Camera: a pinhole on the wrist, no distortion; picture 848 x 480 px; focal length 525.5 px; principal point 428.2 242.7 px. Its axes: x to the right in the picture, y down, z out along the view. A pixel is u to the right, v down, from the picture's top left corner.
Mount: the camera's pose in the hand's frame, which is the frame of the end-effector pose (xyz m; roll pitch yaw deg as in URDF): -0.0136 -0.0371 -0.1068 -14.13 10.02 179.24
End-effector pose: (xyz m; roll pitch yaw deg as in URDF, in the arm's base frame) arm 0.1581 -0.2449 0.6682 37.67 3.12 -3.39
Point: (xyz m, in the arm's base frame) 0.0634 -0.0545 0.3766
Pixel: behind the camera
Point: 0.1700 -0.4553 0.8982
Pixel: 297 93
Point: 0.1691 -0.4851 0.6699
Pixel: 266 407
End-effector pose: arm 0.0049 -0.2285 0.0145 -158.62 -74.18 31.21
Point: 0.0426 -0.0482 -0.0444
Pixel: 351 185
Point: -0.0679 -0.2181 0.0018
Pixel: 430 279
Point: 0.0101 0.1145 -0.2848
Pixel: 575 264
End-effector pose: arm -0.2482 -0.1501 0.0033 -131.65 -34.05 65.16
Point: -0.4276 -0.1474 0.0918
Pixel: outside the picture
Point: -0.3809 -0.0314 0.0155
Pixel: 195 248
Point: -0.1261 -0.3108 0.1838
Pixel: behind the camera
